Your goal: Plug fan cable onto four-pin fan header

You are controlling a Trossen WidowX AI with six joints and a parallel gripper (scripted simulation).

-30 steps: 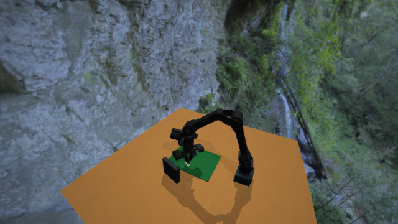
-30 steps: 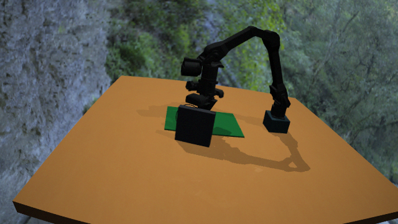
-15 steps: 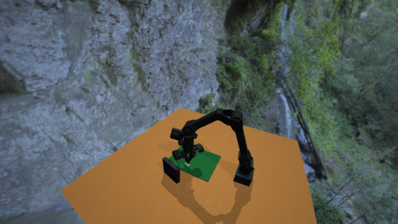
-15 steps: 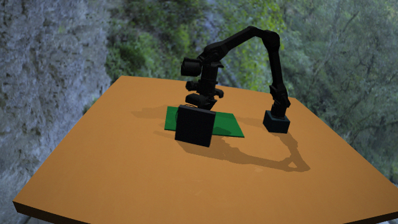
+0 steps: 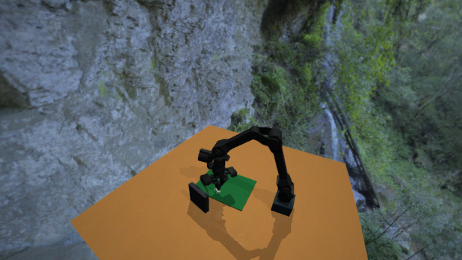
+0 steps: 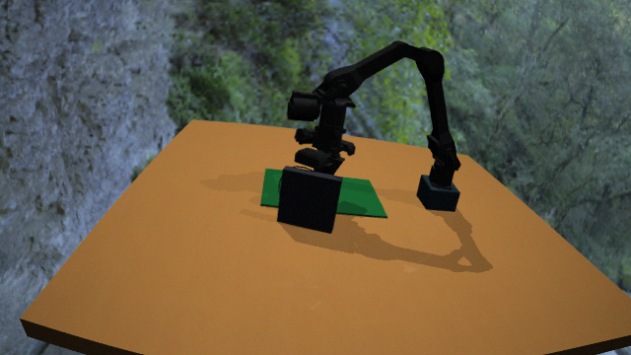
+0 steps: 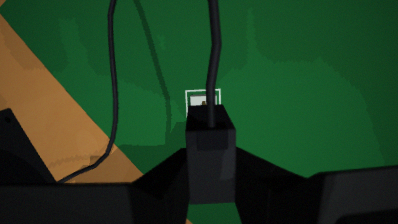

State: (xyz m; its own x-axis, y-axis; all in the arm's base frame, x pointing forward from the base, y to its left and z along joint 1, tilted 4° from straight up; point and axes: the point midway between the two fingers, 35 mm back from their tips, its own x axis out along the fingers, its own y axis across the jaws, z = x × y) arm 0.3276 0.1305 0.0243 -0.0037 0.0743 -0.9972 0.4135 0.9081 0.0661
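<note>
Right now the black plug is 1 cm ahead of my gripper tip and 1 cm above it. Also, from my gripper tip: white four-pin fan header (4 cm below, 1 cm ahead); then black fan (12 cm to the left, 2 cm above, 1 cm ahead); then green board (7 cm to the right, 6 cm below).
</note>
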